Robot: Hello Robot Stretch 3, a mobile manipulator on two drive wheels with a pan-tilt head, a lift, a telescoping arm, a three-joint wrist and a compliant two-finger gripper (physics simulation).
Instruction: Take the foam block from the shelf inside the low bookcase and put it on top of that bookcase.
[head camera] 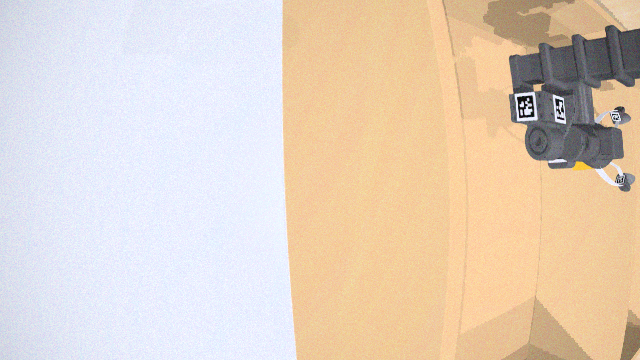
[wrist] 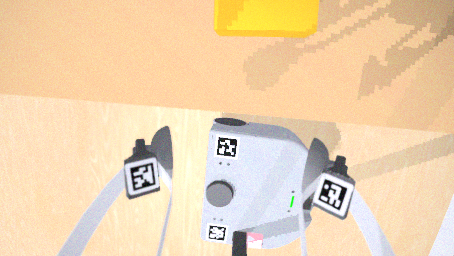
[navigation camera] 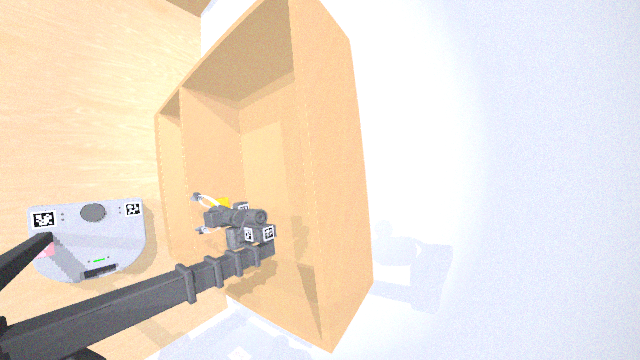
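Where they show: gripper, fingertip midpoint: (head camera: 626, 149) (navigation camera: 196, 213); robot's base, origin of the base link: (navigation camera: 93, 211).
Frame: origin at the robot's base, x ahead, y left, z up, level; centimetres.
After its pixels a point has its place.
The yellow foam block (head camera: 581, 166) {x 1.0, y -39.4, z 49.7 cm} (navigation camera: 220, 202) {x 0.1, y -38.2, z 49.8 cm} (wrist: 267, 17) rests on the shelf (head camera: 585, 240) {x 16.9, y -39.6, z 45.2 cm} (navigation camera: 210, 135) {x 29.3, y -37.8, z 45.3 cm} (wrist: 100, 60) inside the low bookcase (head camera: 370, 150) {x -0.8, y -37.8, z 106.0 cm} (navigation camera: 332, 150) {x 12.0, y -35.3, z 106.1 cm}. The wrist partly hides it in the head and navigation views, and it is cut off by the top edge of the wrist view. My gripper (head camera: 622, 148) {x -2.1, y -26.6, z 54.3 cm} (navigation camera: 199, 213) {x -2.1, y -26.6, z 54.3 cm} (wrist: 238, 150) {x -2.1, y -26.6, z 54.3 cm} is open with no block between its fingers. Its fingertips are over the shelf's front part, pointing back toward my base, and the block is beside and behind them, apart from the fingertips.
My arm (head camera: 565, 65) {x -9.9, y -23.2, z 89.5 cm} (navigation camera: 145, 297) {x -9.2, y -5.2, z 90.1 cm} reaches into the bookcase opening near one side wall. The bookcase top stands above the shelf, beside the wrist. My base (navigation camera: 125, 240) {x -13.3, y -9.2, z 16.0 cm} (wrist: 260, 180) is on the wooden floor (navigation camera: 100, 125) {x 40.6, y -3.6, z 0.0 cm} (wrist: 75, 150) in front of the bookcase.
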